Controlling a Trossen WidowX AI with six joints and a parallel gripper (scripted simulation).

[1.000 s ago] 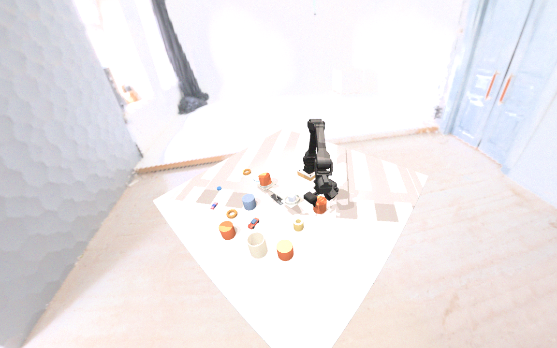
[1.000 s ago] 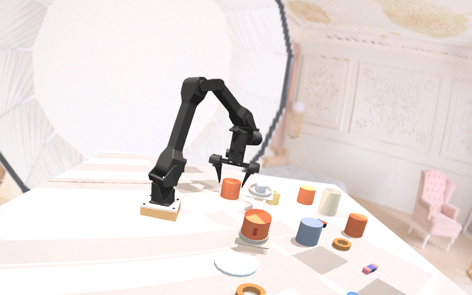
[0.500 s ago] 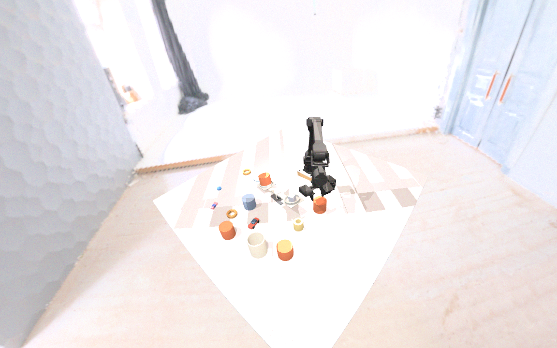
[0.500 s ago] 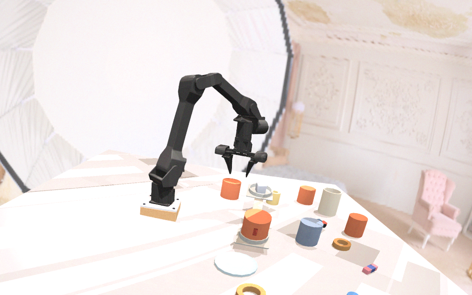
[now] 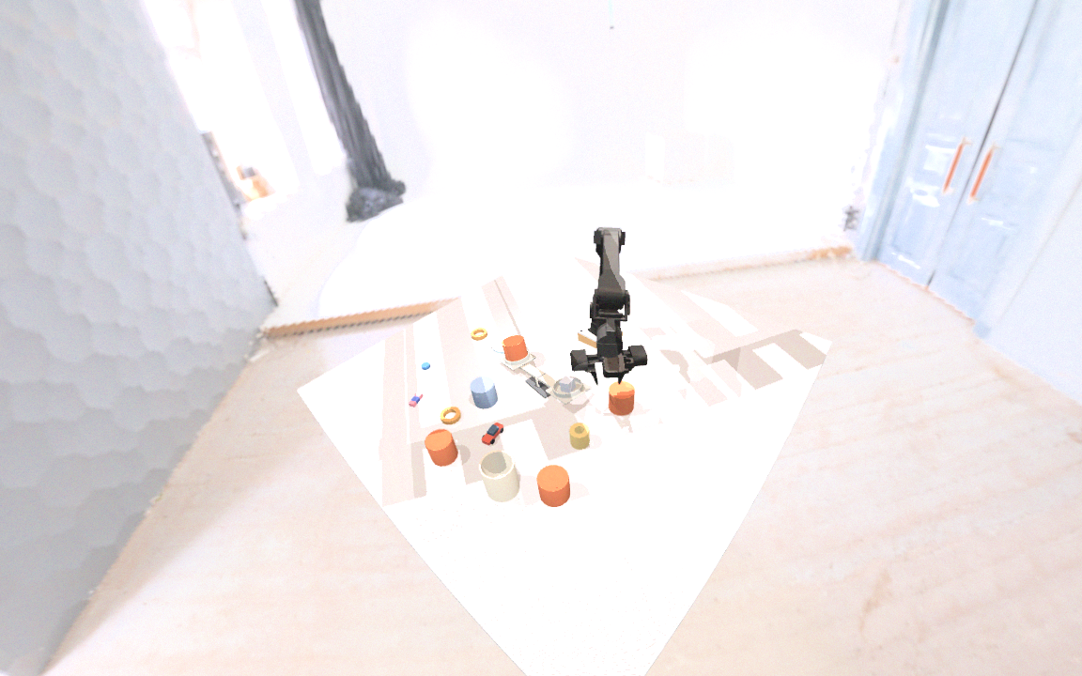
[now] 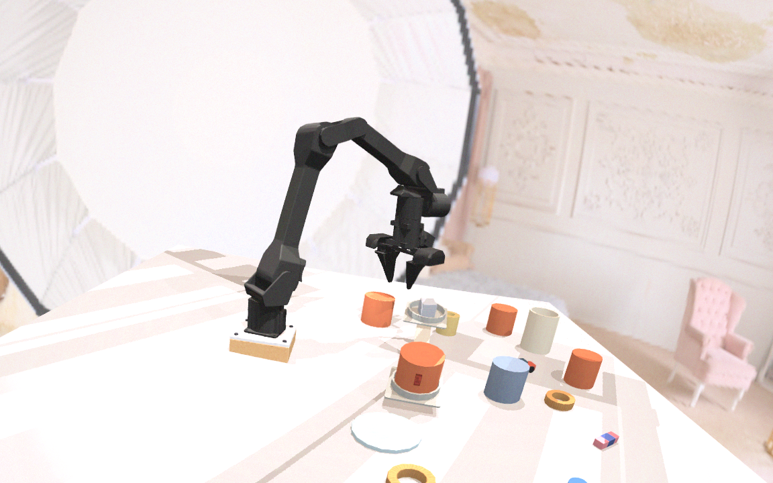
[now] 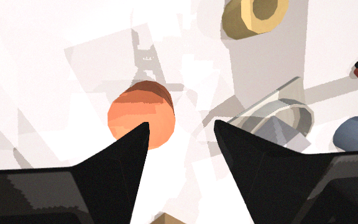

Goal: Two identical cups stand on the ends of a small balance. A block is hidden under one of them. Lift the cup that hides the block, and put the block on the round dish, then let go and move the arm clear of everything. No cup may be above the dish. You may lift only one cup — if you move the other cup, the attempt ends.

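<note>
Now: the grey block 80 mm to the right of my gripper tip, 70 mm ahead of it and 10 mm below it. Also, from my gripper tip: blue cylinder 260 mm to the right, 250 mm ahead, 60 mm below; cream cylinder 360 mm ahead, 60 mm below, 10 mm to the left; balance 210 mm to the right, 70 mm ahead, 60 mm below.
</note>
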